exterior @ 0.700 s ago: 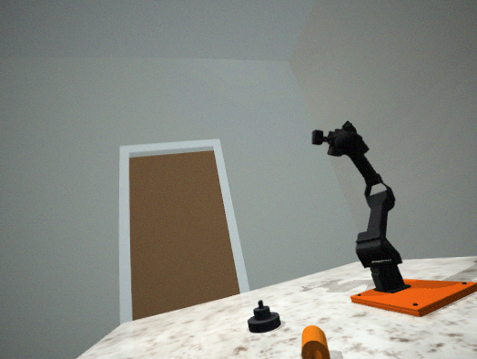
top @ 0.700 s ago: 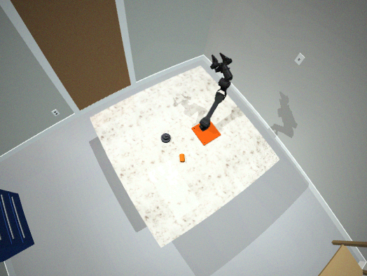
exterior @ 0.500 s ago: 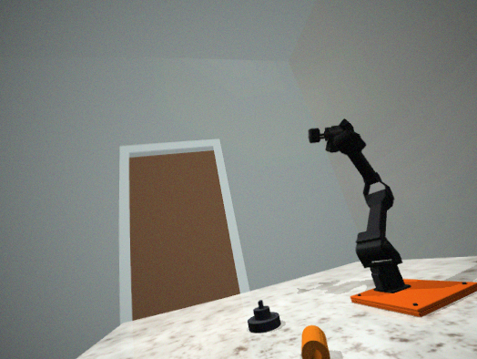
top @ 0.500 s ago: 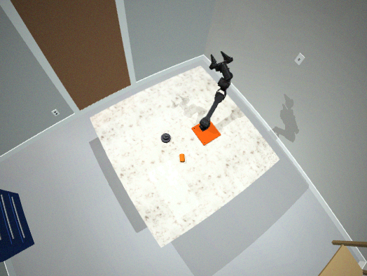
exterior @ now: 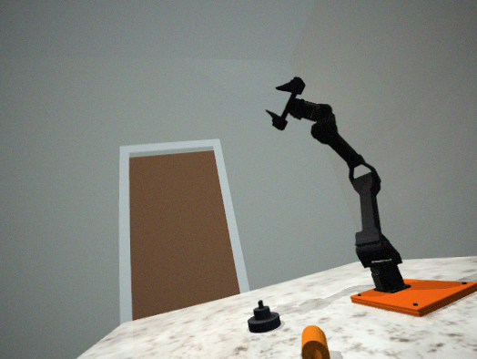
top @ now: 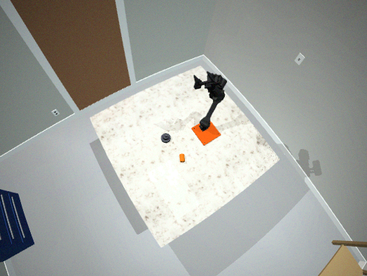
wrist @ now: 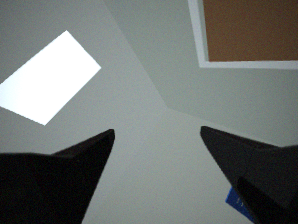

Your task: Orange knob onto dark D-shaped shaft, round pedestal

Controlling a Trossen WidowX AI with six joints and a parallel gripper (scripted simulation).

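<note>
My gripper tip is now 700 mm above the orange knob, 210 mm to the right of it and 180 mm short of it. From my gripper tip the other things lie so: round pedestal 690 mm below, 210 mm ahead, 20 mm to the right.
</note>
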